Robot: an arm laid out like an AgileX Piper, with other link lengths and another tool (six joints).
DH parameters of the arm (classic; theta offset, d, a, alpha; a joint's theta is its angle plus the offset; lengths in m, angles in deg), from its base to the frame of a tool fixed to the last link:
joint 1: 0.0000 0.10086 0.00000 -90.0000
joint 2: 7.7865 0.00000 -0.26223 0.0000
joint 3: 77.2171 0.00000 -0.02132 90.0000
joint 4: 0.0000 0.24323 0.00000 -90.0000
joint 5: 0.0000 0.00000 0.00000 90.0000
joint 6: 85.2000 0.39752 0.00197 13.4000
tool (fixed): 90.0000 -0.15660 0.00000 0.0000
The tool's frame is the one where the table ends.
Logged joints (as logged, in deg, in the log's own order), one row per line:
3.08, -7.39, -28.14, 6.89, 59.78, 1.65
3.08, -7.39, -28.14, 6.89, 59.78, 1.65
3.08, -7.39, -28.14, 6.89, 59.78, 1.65
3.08, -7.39, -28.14, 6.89, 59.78, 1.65
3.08, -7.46, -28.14, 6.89, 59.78, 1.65
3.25, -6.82, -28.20, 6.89, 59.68, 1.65
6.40, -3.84, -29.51, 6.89, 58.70, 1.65
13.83, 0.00, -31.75, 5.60, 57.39, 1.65
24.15, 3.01, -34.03, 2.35, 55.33, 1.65
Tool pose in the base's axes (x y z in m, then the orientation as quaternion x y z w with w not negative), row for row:
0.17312, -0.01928, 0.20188, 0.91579, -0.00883, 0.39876, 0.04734
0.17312, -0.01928, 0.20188, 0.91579, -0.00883, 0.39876, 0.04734
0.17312, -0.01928, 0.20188, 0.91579, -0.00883, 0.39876, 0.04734
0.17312, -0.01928, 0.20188, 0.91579, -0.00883, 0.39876, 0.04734
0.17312, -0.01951, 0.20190, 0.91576, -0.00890, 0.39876, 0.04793
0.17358, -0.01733, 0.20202, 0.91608, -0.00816, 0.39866, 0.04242
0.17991, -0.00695, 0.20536, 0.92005, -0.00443, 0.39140, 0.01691
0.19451, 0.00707, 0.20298, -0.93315, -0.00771, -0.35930, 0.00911
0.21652, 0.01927, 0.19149, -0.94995, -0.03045, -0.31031, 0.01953
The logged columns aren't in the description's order. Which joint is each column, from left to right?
Columns, left to right: joint 2, joint 4, joint 3, joint 6, joint 5, joint 1.
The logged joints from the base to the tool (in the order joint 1, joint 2, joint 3, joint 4, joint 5, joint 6), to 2 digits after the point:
1.65, 3.08, -28.14, -7.39, 59.78, 6.89
1.65, 3.08, -28.14, -7.39, 59.78, 6.89
1.65, 3.08, -28.14, -7.39, 59.78, 6.89
1.65, 3.08, -28.14, -7.39, 59.78, 6.89
1.65, 3.08, -28.14, -7.46, 59.78, 6.89
1.65, 3.25, -28.20, -6.82, 59.68, 6.89
1.65, 6.40, -29.51, -3.84, 58.70, 6.89
1.65, 13.83, -31.75, 0.00, 57.39, 5.60
1.65, 24.15, -34.03, 3.01, 55.33, 2.35

